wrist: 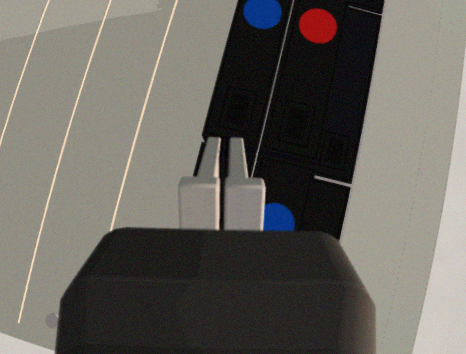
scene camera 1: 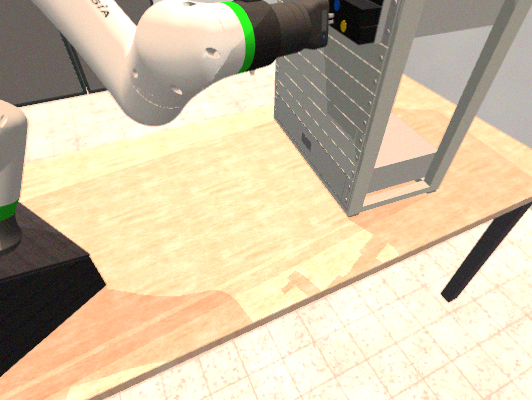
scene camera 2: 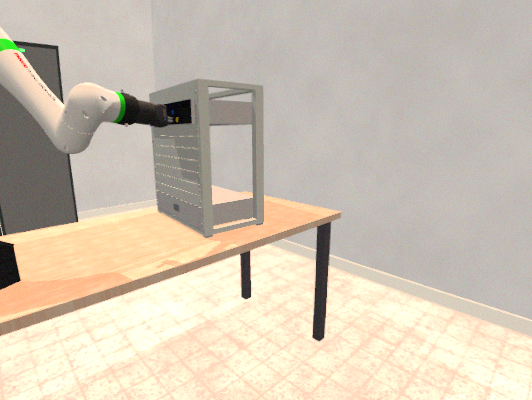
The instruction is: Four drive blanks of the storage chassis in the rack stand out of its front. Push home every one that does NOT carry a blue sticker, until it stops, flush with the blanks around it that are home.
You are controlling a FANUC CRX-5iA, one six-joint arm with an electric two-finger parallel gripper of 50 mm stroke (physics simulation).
Scene:
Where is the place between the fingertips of the gripper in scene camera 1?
At 329,18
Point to a grey rack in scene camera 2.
181,152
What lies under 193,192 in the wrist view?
The gripper.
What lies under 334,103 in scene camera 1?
A grey rack.

